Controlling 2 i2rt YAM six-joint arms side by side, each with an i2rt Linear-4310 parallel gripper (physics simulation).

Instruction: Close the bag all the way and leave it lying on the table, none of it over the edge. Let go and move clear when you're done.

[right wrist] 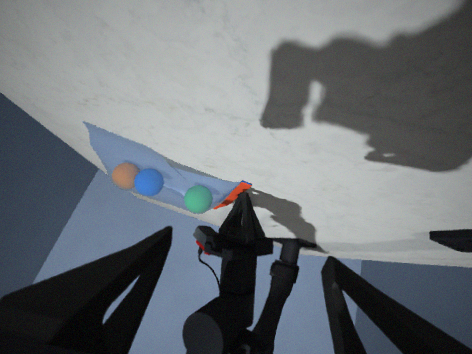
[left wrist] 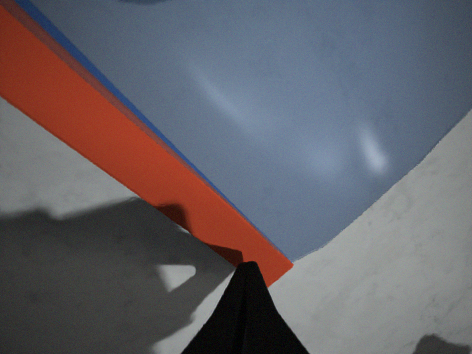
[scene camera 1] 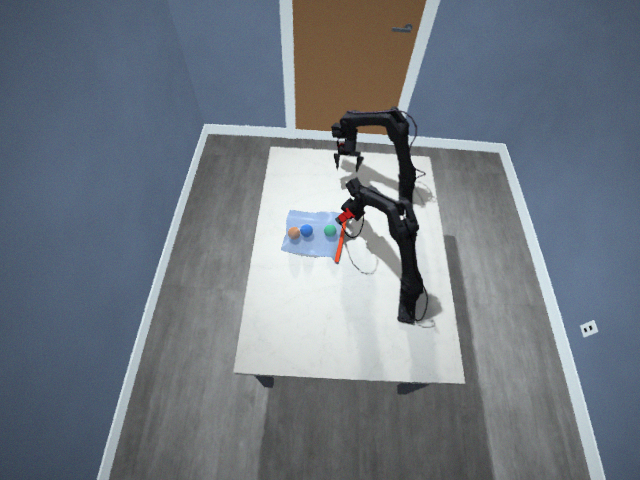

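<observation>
The translucent blue bag (scene camera 1: pixel 313 219) (left wrist: pixel 300 90) (right wrist: pixel 127 146) lies on the table, inside its edges. An orange ball (scene camera 1: pixel 293 233) (right wrist: pixel 125 176), a blue ball (scene camera 1: pixel 306 230) (right wrist: pixel 149 182) and a green ball (scene camera 1: pixel 330 230) (right wrist: pixel 198 199) show in it. An orange-red strip (scene camera 1: pixel 339 248) (left wrist: pixel 125 145) (right wrist: pixel 233 194) with a thin blue line beside it runs along the bag's right side in scene camera 1. My left gripper (scene camera 1: pixel 338 221) (left wrist: pixel 249 273) (right wrist: pixel 243 192) is shut and empty, its tips over the strip's upper end; contact is unclear. My right gripper (scene camera 1: pixel 347 169) is open and empty, above the table, away from the bag.
The pale table (scene camera 1: pixel 310 320) (left wrist: pixel 400 280) (right wrist: pixel 200 75) has its left edge near the bag in scene camera 1. The left arm (scene camera 1: pixel 408 258) reaches in from the right, below the right arm (scene camera 1: pixel 404 165). Arm shadows fall on the table.
</observation>
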